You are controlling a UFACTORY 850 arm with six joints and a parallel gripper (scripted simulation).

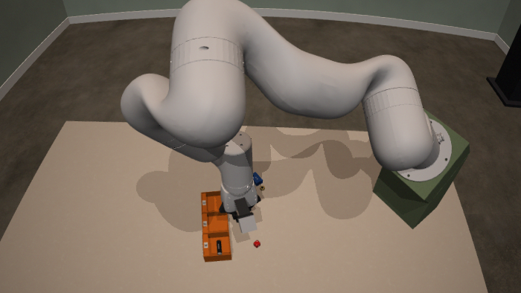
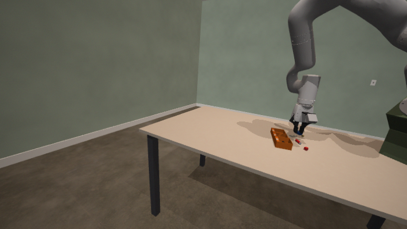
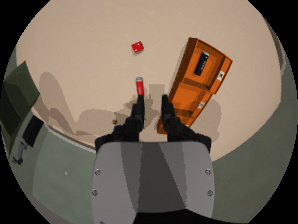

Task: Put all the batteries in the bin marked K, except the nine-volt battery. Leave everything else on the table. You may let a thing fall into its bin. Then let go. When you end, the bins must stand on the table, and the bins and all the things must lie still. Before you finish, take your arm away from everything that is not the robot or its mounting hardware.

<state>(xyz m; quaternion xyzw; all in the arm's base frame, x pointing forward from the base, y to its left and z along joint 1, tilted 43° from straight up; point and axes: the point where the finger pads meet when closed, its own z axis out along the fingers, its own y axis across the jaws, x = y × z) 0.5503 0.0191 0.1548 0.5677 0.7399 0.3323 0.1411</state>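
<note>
Right now the red cylindrical battery is 9 cm below my hand, 3 cm to the right of it and 2 cm behind it. Round my hand: orange bin: 9 cm ahead, 7 cm below; then small red block: 9 cm below, 6 cm to the left, 5 cm behind; then black battery: 8 cm to the left, 8 cm below, 7 cm ahead.
</note>
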